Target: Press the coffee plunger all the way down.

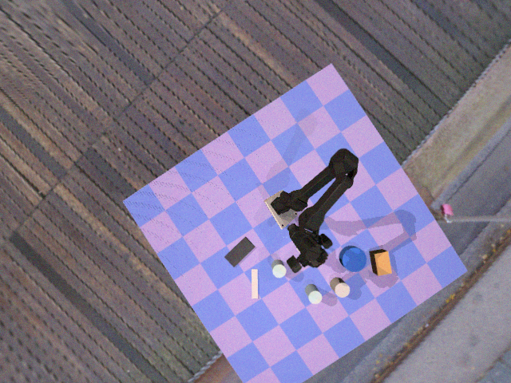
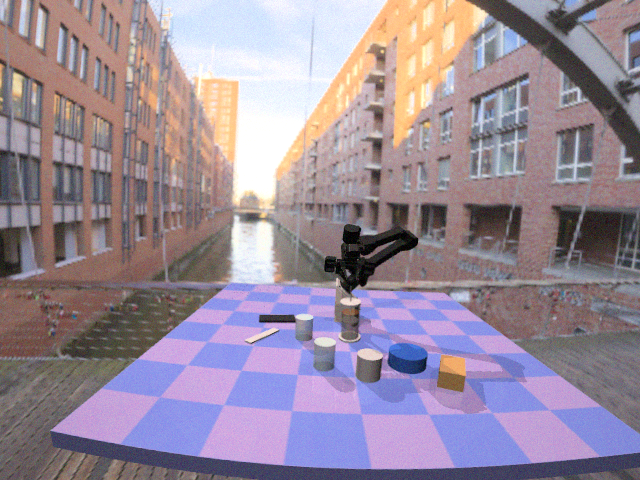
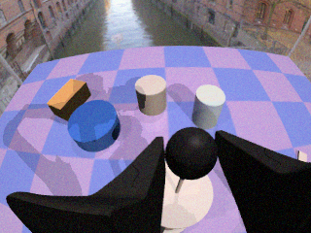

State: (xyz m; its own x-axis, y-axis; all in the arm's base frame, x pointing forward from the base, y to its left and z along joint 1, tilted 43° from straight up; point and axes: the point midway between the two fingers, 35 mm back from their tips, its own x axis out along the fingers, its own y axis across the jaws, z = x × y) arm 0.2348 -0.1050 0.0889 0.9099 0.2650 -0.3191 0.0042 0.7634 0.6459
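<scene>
Now: gripper tip 11 cm above the coffee press, 3 cm past it and 1 cm to the right of it. Round my gripper tip: blue disc (20 cm below, 17 cm to the left, 17 cm ahead).
</scene>
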